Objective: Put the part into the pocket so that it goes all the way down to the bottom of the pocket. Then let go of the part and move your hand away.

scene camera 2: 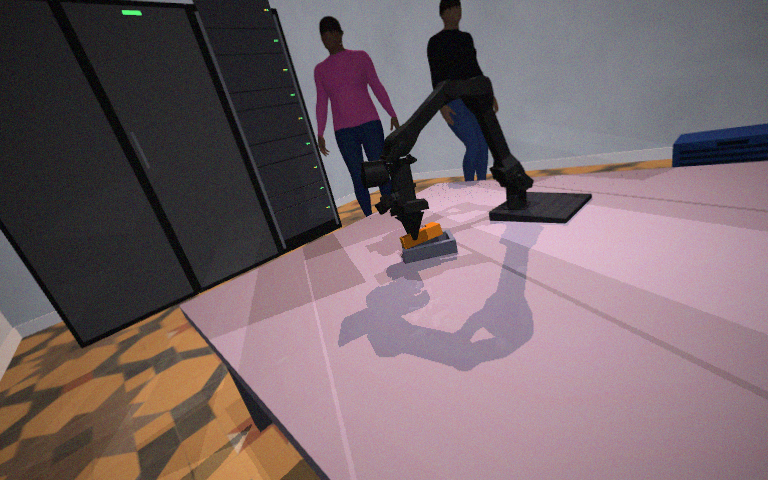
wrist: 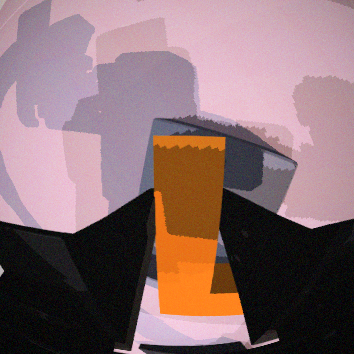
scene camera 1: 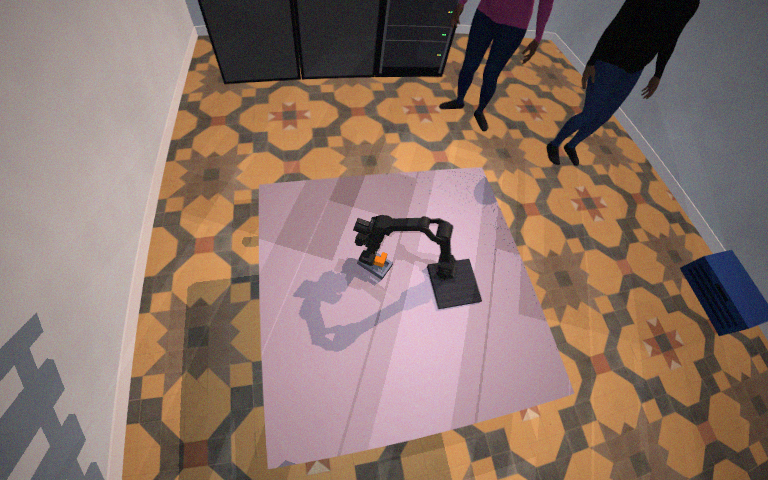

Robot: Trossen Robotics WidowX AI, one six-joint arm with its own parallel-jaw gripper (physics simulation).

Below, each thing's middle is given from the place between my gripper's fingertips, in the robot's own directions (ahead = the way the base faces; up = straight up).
Now: hand 30 mm past the grey pocket block [wrist: 262,175], 30 mm above it and 20 mm to the right of it. From my hand the other things lie so: orange L-shaped part [wrist: 187,170] 30 mm behind, 20 mm to the left.
